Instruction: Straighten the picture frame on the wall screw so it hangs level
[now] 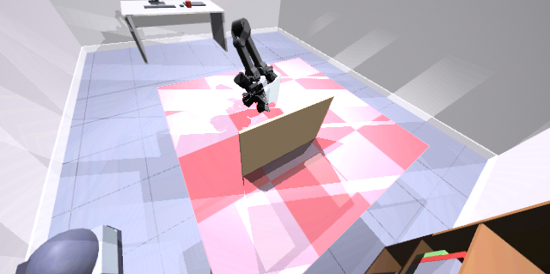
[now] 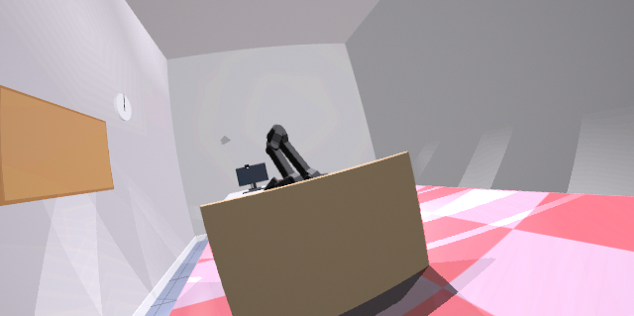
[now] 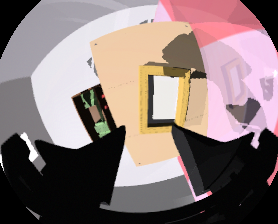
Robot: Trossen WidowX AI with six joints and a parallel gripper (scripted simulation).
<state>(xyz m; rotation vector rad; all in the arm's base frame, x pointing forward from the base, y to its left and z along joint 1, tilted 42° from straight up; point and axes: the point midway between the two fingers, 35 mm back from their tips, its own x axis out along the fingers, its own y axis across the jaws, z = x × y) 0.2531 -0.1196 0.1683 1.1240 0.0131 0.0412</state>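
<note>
My gripper tip is now 130 mm short of the picture frame, 50 mm above it and 10 mm to the right of it. Round my gripper tip: wall panel (140 mm ahead, 60 mm below, 20 mm to the left).
</note>
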